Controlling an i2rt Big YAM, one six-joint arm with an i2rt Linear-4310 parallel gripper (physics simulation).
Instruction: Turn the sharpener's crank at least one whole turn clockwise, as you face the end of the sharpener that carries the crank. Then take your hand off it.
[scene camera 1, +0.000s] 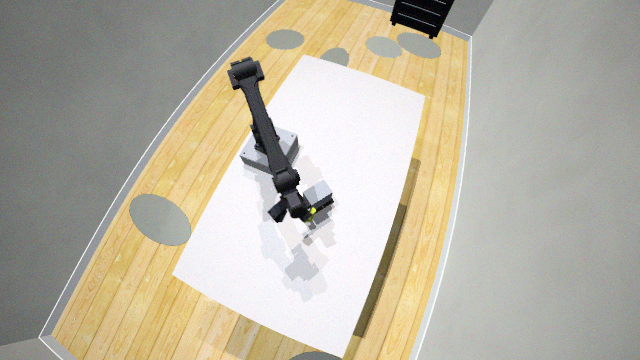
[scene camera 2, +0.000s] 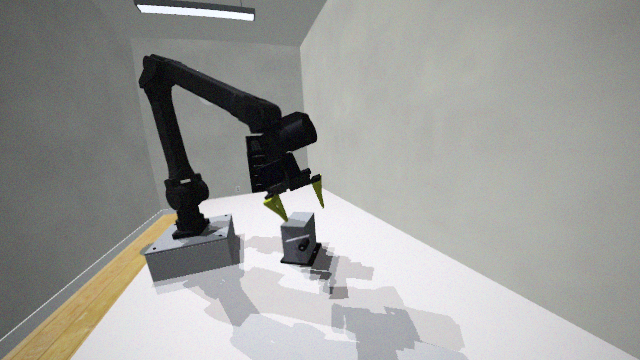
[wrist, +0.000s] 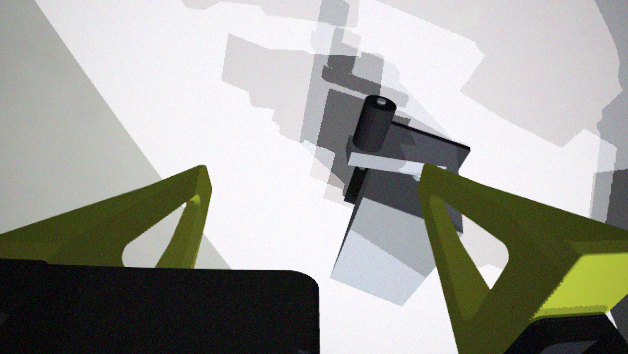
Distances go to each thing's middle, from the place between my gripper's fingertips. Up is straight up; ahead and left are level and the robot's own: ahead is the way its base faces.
Now: the black crank knob (wrist: 375, 119) 9 cm below my hand, 2 cm to the left of it and 1 cm behind it. From my hand the other things lie so: sharpener (scene camera 2: 299, 224): 13 cm below, 11 cm to the left.
